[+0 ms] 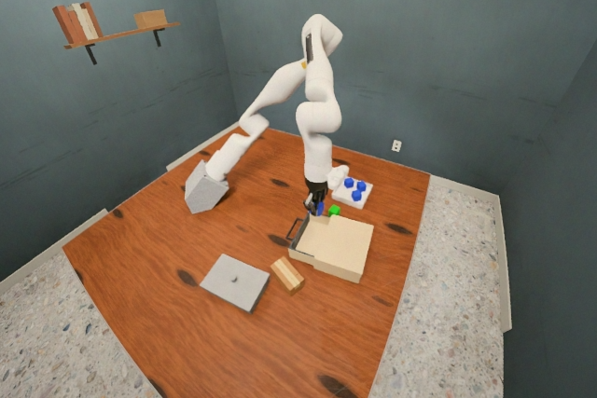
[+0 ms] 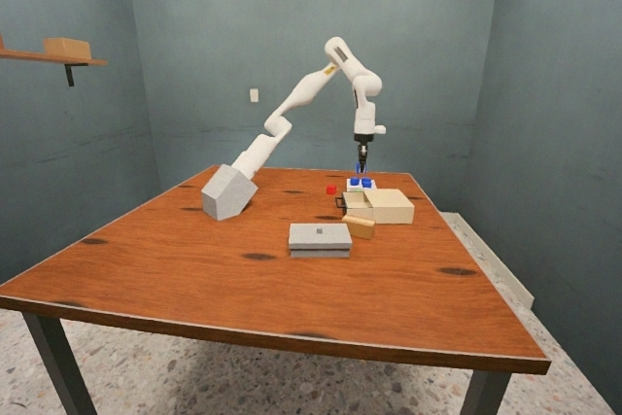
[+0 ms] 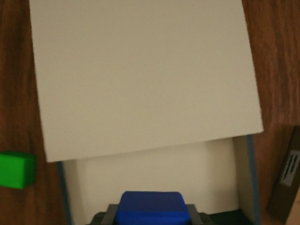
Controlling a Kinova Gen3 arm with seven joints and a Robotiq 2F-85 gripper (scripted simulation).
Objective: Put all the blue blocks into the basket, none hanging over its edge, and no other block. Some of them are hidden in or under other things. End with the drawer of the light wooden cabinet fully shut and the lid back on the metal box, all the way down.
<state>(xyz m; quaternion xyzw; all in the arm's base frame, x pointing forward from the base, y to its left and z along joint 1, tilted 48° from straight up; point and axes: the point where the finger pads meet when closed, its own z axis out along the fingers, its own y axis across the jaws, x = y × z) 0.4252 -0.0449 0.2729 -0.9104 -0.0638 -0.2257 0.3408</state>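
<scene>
Now: the white basket 70 mm behind my hand, 300 mm to the left of it and 180 mm below it. From my hand the other things lie so: light wooden cabinet (50 mm ahead, 10 mm to the left, 160 mm below); small box (50 mm ahead, 180 mm to the right, 160 mm below); green block (40 mm behind, 140 mm to the left, 180 mm below).
</scene>
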